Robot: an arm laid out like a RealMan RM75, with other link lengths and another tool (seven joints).
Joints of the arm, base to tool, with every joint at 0 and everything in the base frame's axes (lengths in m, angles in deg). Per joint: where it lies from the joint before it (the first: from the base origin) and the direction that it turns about. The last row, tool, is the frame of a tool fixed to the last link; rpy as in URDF.
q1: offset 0 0 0.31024 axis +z
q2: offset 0 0 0 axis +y
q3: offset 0 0 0.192 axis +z
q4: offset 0 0 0 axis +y
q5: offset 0 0 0.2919 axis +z
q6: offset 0 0 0 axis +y
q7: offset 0 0 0.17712 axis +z
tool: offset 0.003 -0.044 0.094 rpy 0 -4.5 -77.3
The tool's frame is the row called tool.
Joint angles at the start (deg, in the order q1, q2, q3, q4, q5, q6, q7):
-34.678, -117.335, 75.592, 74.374, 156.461, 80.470, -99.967
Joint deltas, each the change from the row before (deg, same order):
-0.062, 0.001, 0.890, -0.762, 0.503, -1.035, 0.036
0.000, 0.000, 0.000, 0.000, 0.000, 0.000, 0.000
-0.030, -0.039, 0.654, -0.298, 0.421, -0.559, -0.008
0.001, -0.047, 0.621, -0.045, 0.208, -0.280, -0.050
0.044, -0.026, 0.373, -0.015, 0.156, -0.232, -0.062
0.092, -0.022, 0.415, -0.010, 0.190, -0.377, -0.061
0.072, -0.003, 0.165, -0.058, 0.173, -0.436, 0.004
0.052, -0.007, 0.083, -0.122, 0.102, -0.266, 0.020
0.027, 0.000, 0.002, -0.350, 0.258, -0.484, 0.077
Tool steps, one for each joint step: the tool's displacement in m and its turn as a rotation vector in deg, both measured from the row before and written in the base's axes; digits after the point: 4 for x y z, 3 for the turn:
-0.0025, 0.0013, -0.0041, -0.112, 0.839, -0.416
0.0000, 0.0000, 0.0000, 0.000, 0.000, 0.000
-0.0007, 0.0007, -0.0025, -0.105, 0.637, -0.377
0.0008, -0.0001, -0.0025, -0.208, 0.416, -0.368
0.0002, 0.0001, -0.0013, -0.044, 0.257, -0.203
0.0001, 0.0005, -0.0011, 0.048, 0.288, -0.270
-0.0004, 0.0012, 0.0001, 0.223, 0.179, -0.222
-0.0009, 0.0005, -0.0002, 0.094, 0.108, -0.058
-0.0024, 0.0012, 0.0002, 0.219, 0.231, -0.023

